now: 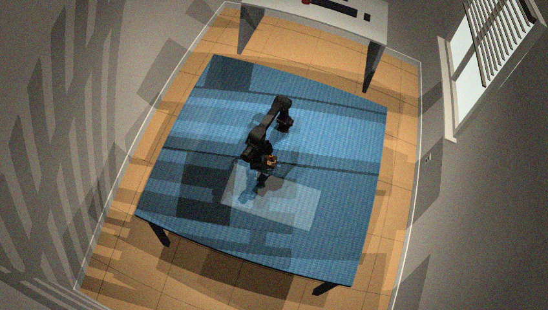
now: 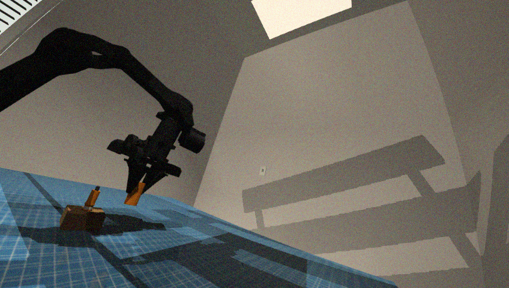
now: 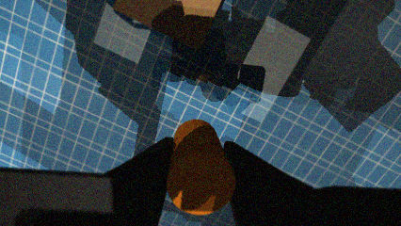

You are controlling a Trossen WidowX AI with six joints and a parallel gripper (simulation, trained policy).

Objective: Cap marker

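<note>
Right now the holder block is 6 cm behind my gripper tip, 7 cm to the left of it and 8 cm below it. Round my gripper tip: orange cap: right at my gripper tip.
</note>
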